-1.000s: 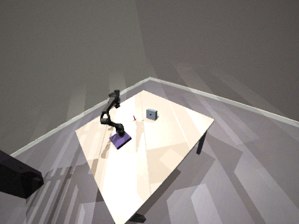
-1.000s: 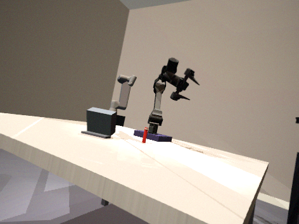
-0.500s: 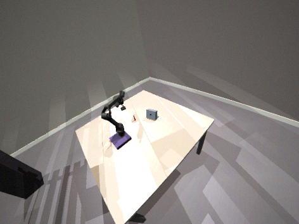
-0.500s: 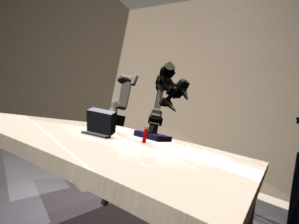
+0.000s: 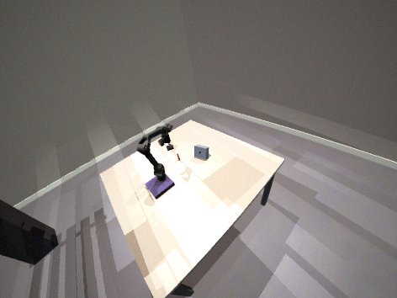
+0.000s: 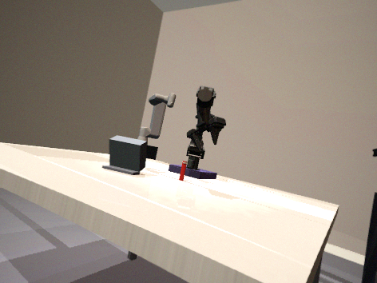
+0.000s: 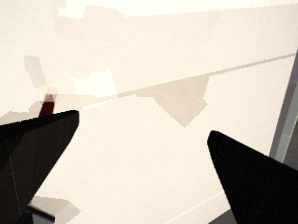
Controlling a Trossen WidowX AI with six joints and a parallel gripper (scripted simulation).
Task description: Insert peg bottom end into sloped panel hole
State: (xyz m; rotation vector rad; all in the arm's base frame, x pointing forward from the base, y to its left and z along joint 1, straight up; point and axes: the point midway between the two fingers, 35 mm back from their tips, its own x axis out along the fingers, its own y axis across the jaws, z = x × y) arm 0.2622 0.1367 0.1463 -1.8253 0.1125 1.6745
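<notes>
Now: gripper tip 8 cm to the left of the red peg and 9 cm above it. From my gripper tip the other things lie so: sloped panel 14 cm ahead, 27 cm to the right, 8 cm below.
</notes>
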